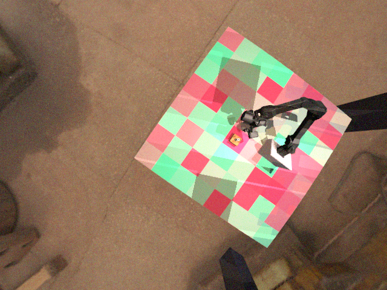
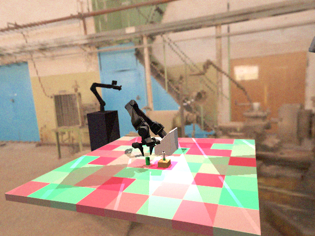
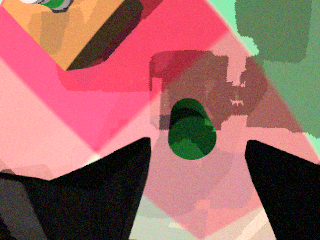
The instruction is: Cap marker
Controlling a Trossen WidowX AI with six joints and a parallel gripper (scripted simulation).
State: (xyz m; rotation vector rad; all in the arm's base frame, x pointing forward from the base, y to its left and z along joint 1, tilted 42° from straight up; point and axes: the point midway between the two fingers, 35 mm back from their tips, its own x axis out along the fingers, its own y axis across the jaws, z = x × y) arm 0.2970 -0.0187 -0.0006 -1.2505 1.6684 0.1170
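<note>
Right now the green cap is 4 cm below my gripper tip. Also, from my gripper tip: holder block (12 cm to the left, 5 cm below, 1 cm behind).
</note>
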